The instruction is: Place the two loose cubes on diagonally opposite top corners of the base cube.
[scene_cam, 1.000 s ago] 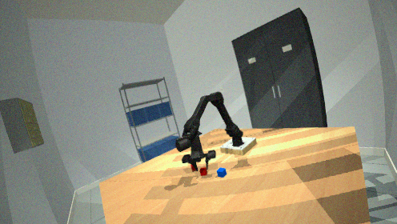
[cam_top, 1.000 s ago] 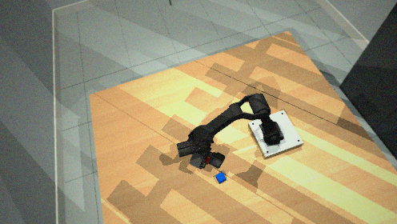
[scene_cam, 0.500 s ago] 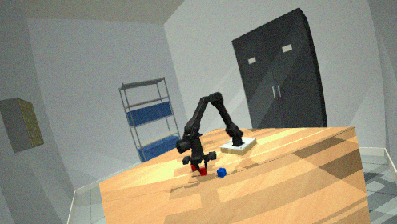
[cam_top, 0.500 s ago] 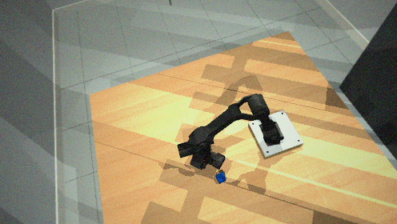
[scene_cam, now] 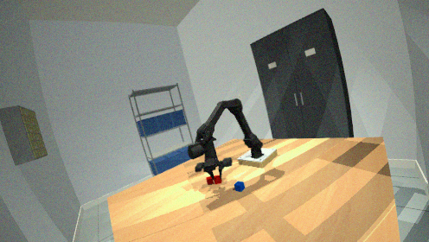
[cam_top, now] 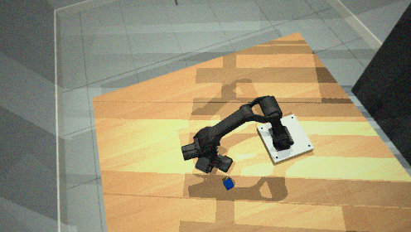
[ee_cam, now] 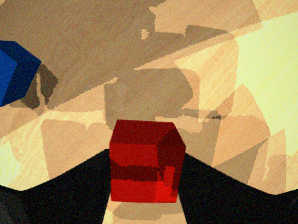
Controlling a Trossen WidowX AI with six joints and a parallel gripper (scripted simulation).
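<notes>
The blue cube lies 50 mm behind my gripper tip, 100 mm to the left of it and 40 mm below it.
</notes>
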